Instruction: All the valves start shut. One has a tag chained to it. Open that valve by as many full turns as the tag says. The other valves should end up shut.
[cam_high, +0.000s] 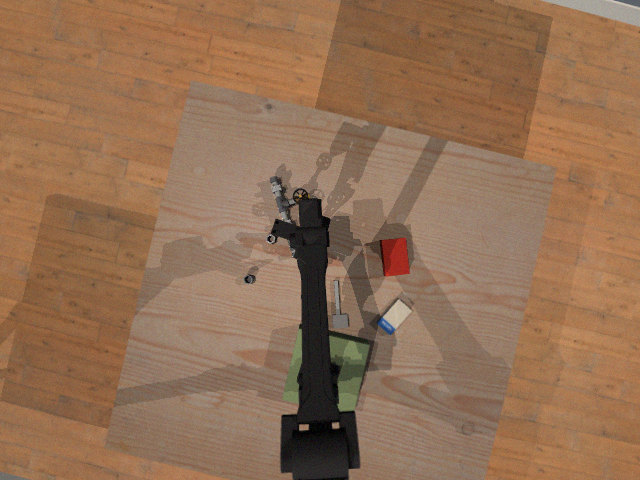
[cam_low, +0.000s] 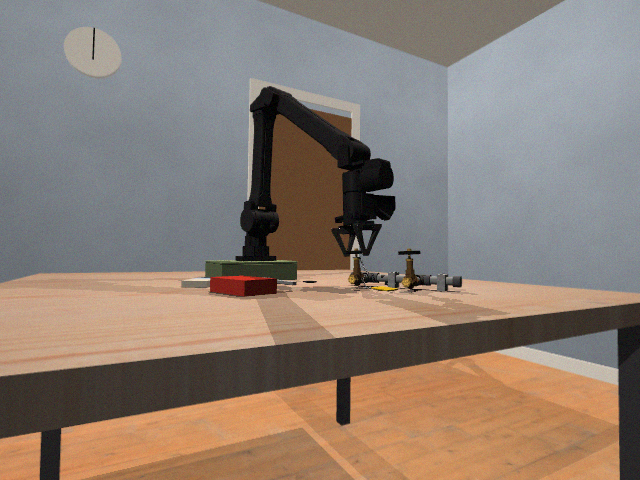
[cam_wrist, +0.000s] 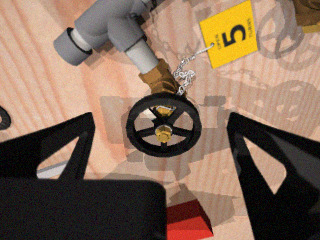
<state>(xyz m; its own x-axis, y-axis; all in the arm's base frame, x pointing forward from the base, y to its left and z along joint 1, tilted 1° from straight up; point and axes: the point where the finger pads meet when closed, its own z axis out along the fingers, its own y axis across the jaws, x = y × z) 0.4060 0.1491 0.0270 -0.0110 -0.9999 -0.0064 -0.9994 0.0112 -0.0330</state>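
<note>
The yellow tag lies 6 cm ahead of my hand, 4 cm to the left of it and 8 cm below it. Round my hand: grey tool: 20 cm behind, 16 cm to the right, 8 cm below; red block: 2 cm ahead, 28 cm to the right, 7 cm below.
</note>
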